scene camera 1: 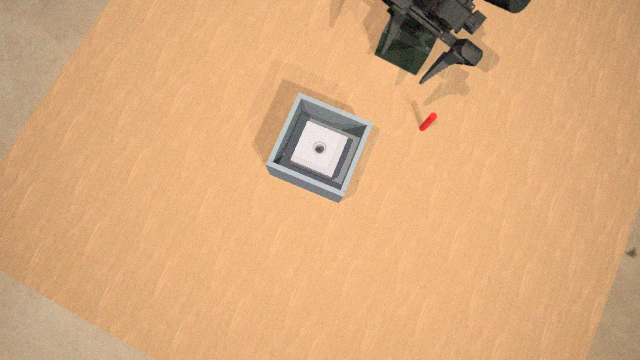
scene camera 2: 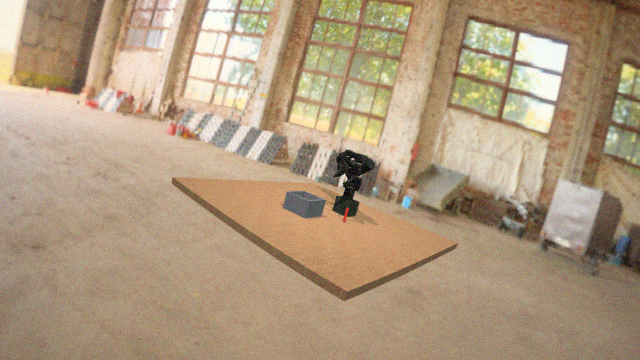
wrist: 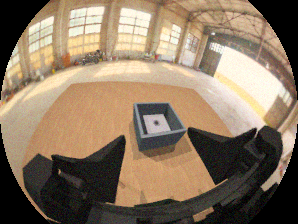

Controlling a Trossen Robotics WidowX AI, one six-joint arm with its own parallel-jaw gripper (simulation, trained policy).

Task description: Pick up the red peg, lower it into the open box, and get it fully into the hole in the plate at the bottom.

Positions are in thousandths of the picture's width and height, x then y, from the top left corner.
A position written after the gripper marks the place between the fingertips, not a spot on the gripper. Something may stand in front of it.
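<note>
A plate (scene camera 1: 491, 382) and a grey box (scene camera 1: 477, 301) are visible; scene camera 2 does not show the plate, hidden by the grey box. The box is also visible at (scene camera 2: 476, 568) and (wrist: 596, 578). The gripper (scene camera 1: 626, 193) is visible too, with a further view of the gripper (wrist: 529, 605).
</note>
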